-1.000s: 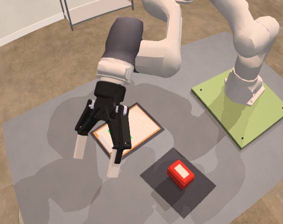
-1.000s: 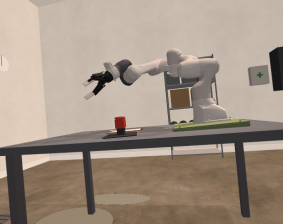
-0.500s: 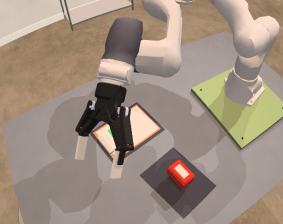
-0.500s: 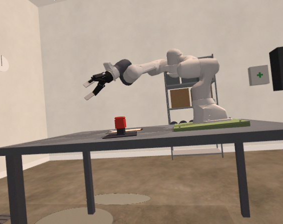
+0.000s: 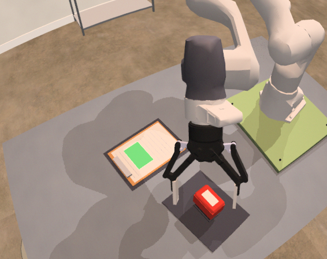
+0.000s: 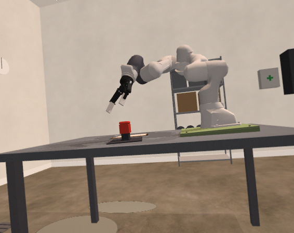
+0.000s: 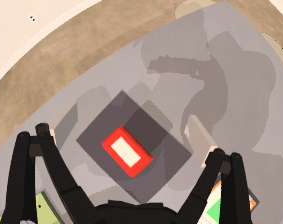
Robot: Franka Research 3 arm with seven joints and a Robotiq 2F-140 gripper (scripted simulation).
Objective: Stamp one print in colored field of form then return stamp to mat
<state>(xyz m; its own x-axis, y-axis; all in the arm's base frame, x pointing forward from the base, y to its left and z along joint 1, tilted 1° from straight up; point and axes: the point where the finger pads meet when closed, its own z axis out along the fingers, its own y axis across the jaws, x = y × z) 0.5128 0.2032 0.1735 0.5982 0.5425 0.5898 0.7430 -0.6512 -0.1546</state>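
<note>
Right now the red stamp is 4 cm behind my hand, 2 cm to the right of it and 13 cm below it. The rest, counted from my hand: form: 3 cm ahead, 31 cm to the right, 18 cm below.
</note>
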